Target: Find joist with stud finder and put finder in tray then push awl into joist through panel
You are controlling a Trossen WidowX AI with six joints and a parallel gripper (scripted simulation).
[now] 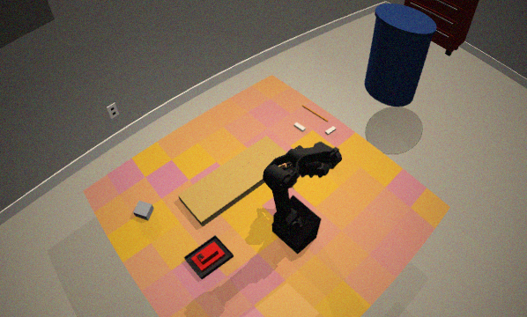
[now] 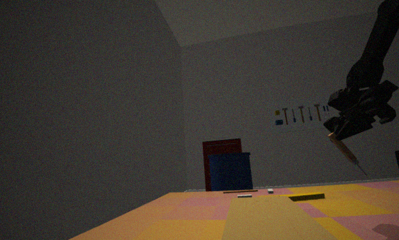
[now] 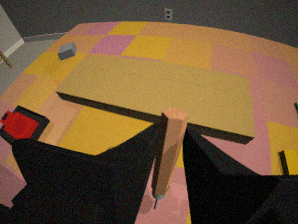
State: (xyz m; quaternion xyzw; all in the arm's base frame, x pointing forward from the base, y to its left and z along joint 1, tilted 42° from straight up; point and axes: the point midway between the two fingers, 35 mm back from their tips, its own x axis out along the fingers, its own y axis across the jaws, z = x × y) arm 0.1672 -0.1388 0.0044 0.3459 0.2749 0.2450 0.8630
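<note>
Right now the awl is 50 mm below my gripper tip and 30 mm behind it. From my gripper tip the other things lie so: yellow bar 270 mm to the right, 190 mm below, 50 mm ahead; then dark tray 430 mm to the left, 190 mm below, 60 mm behind; then red stud finder 440 mm to the left, 150 mm below, 70 mm behind.
</note>
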